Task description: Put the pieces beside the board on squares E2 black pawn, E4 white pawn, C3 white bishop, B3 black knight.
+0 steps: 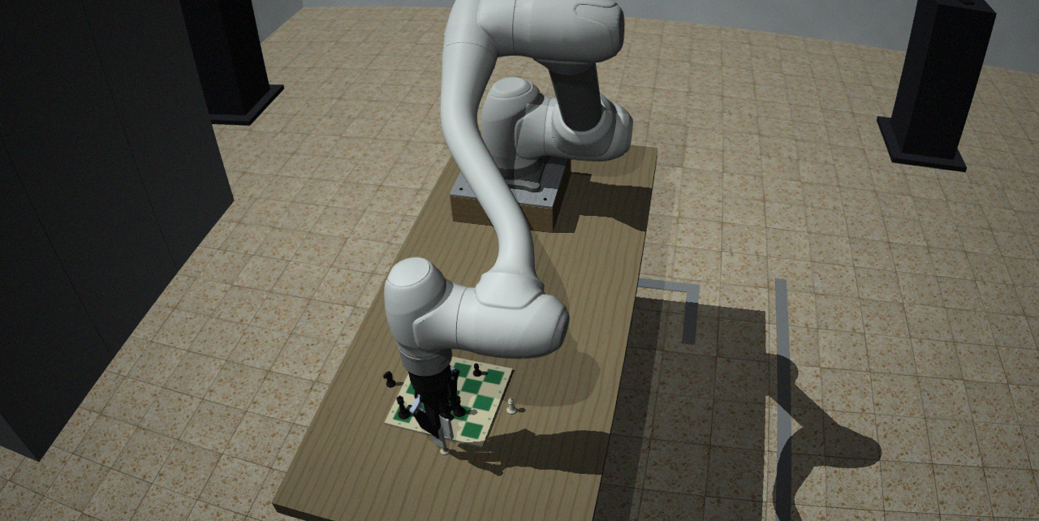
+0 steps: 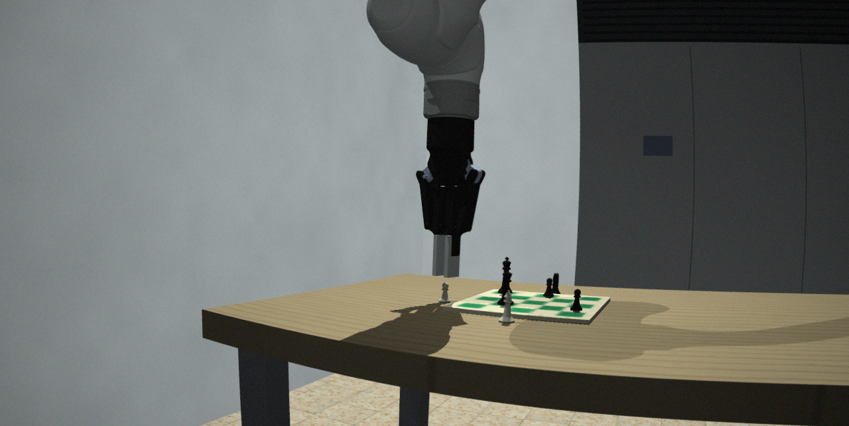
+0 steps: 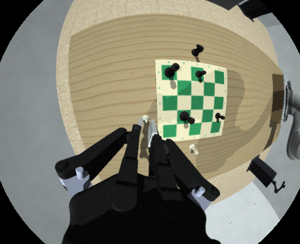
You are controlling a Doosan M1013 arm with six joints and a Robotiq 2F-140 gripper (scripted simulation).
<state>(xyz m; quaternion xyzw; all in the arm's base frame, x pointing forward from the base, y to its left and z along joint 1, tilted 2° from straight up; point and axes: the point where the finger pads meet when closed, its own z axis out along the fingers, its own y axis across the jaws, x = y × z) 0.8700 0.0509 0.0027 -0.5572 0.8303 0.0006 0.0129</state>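
The white pawn lies 6 cm below my hand. Round my hand: white bishop: 13 cm behind, 11 cm to the left, 5 cm below; black knight: 17 cm to the right, 15 cm behind, 6 cm below; green-and-cream chessboard: 14 cm behind, 7 cm below, 3 cm to the right.
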